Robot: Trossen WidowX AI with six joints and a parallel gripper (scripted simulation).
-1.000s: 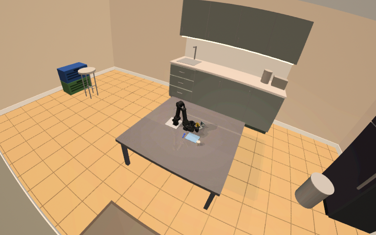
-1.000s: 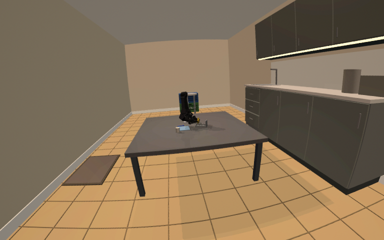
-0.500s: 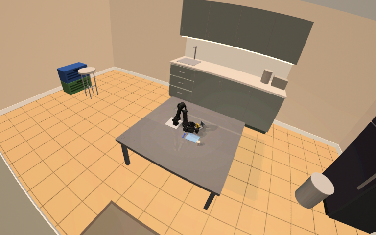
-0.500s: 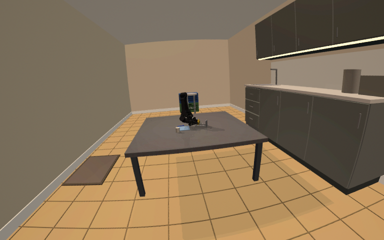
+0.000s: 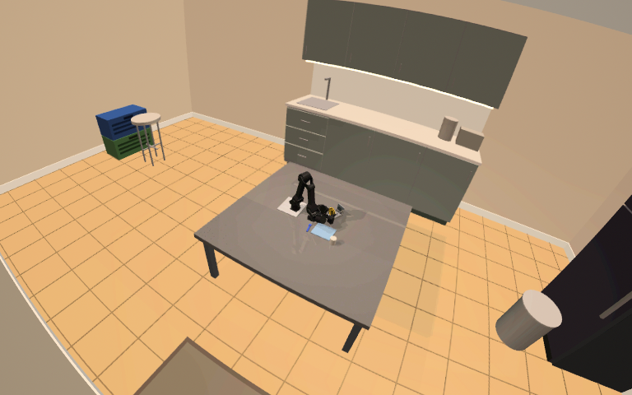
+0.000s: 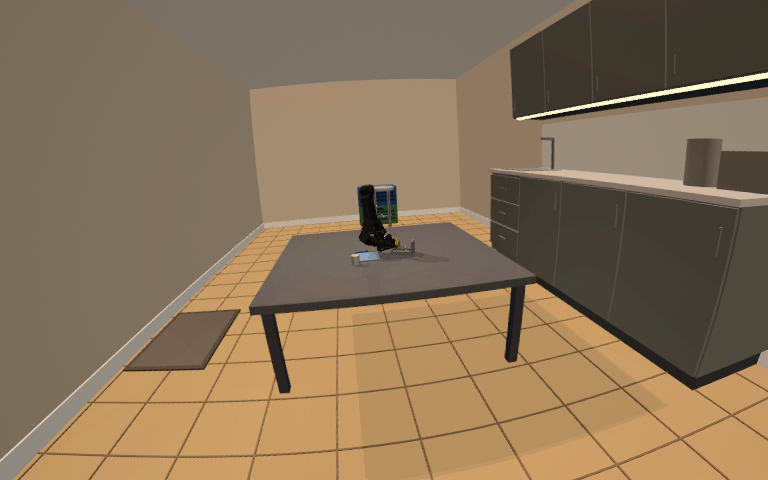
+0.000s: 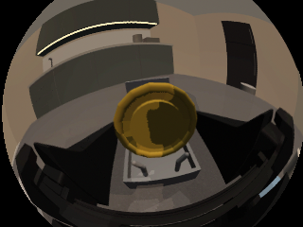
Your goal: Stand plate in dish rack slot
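My gripper tip is now 10 mm to the left of the orange plate. Also, from my gripper tip: grey dish rack 10 mm ahead, 20 mm to the left, 30 mm below; then blue utensil 80 mm behind, 210 mm to the right, 50 mm below; then beige cup 140 mm ahead, 250 mm to the right, 30 mm below.
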